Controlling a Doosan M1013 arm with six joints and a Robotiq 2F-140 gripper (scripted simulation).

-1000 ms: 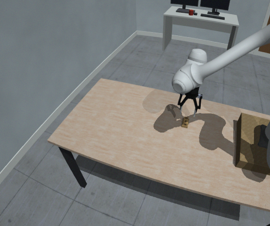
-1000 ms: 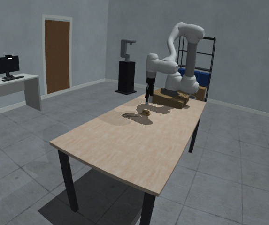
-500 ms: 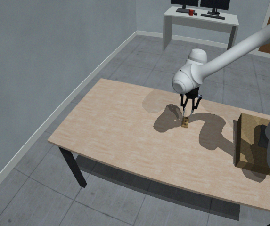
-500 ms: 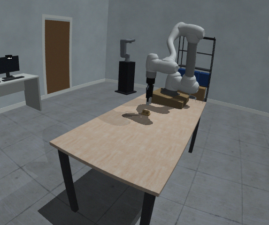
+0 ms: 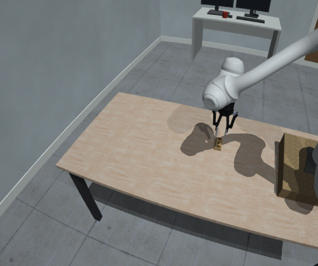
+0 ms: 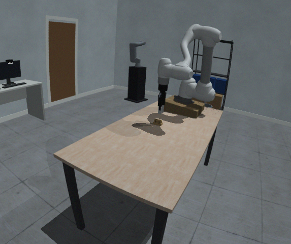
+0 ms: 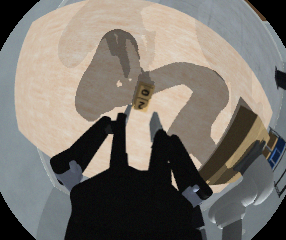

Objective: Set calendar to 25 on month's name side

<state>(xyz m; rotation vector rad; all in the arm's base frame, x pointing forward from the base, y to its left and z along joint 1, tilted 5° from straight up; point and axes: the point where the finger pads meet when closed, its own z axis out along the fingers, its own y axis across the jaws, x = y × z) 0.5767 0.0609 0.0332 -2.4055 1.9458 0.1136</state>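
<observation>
Right now the wooden calendar tray is 20 mm to the right of my hand and 120 mm below it.
</observation>
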